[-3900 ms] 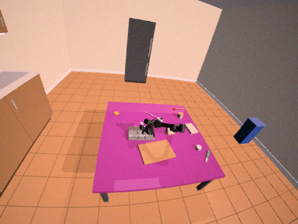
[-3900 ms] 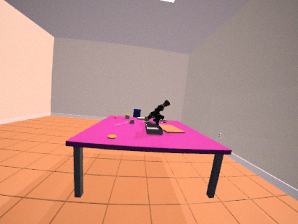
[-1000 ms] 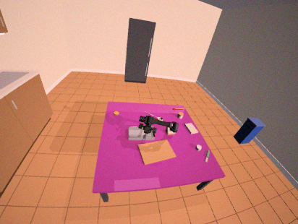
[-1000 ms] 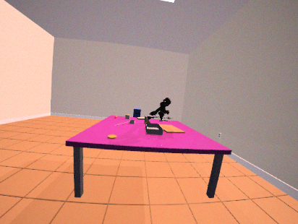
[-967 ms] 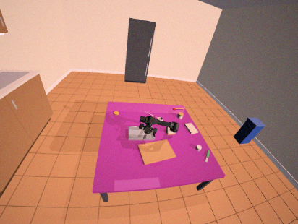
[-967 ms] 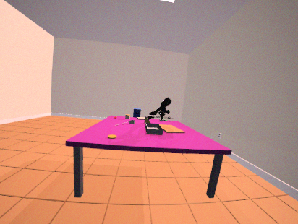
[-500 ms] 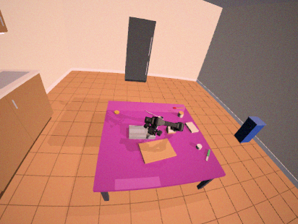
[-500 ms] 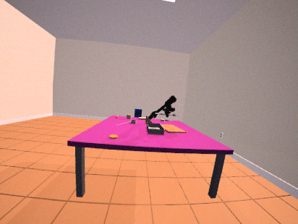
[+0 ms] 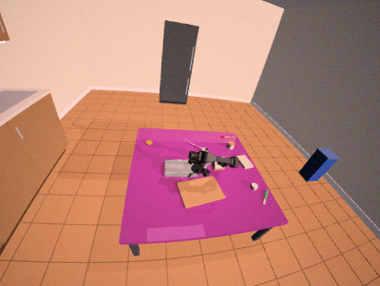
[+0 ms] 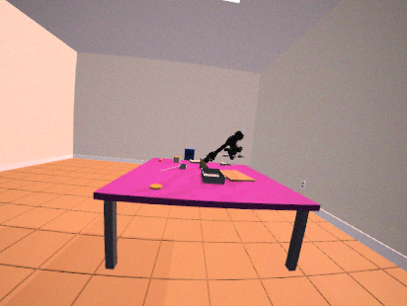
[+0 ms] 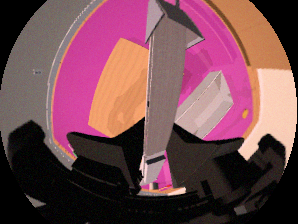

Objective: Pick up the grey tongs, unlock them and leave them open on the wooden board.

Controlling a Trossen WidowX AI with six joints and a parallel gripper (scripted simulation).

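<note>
The wooden board lies 6 cm behind my gripper tip, 6 cm to the left of it and 15 cm below it. The rest, counted from my gripper tip: white roll: 58 cm behind, 8 cm to the left, 14 cm below; grey roasting tin: 8 cm ahead, 19 cm to the right, 13 cm below; orange disc: 37 cm ahead, 59 cm to the right, 15 cm below.
</note>
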